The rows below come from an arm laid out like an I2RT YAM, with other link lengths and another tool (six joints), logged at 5 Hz.
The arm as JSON. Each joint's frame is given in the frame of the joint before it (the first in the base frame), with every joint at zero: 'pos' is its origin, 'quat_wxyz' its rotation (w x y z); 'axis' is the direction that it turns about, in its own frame. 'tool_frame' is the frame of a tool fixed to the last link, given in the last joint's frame.
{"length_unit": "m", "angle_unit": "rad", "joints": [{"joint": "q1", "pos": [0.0, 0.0, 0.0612], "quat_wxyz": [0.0, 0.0, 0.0, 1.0], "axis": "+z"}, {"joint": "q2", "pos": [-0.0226, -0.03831, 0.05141], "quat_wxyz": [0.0, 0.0, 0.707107, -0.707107], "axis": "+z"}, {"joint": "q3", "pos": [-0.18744, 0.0, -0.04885], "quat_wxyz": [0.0, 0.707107, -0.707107, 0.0], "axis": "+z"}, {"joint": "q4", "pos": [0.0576, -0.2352, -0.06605], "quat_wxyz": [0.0, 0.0, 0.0, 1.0], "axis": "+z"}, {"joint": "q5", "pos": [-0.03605, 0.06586, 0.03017], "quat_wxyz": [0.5, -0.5, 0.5, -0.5], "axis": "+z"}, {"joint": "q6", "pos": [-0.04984, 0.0, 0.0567], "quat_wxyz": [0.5, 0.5, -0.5, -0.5], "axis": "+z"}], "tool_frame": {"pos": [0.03, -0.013, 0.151], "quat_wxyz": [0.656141, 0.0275, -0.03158, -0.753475]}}
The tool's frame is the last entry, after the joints.
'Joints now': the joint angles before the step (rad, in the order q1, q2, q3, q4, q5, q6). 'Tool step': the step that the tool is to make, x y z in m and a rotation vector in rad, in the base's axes. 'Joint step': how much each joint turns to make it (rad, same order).
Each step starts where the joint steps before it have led.
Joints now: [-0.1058 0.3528 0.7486 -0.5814 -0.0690 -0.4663]
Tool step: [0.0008 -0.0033 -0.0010 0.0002 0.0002 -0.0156]
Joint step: [-0.0003 0.0030 -0.0046 0.0075 0.0150 0.0030]
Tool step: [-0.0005 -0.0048 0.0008 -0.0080 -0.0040 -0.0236]
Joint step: [0.0005 -0.0015 -0.0030 0.0062 0.0250 -0.0030]
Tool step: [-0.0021 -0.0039 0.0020 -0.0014 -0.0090 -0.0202]
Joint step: [0.0000 -0.0105 -0.0031 0.0018 0.0199 0.0031]
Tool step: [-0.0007 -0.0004 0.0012 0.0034 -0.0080 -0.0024]
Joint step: [-0.0002 -0.0075 -0.0044 0.0045 0.0014 0.0045]
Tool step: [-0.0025 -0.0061 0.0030 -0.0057 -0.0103 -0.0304]
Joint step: [-0.0015 -0.0082 -0.0005 0.0032 0.0292 0.0000]
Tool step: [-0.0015 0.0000 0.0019 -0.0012 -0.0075 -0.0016]
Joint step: [0.0017 -0.0091 -0.0013 -0.0002 0.0033 0.0001]
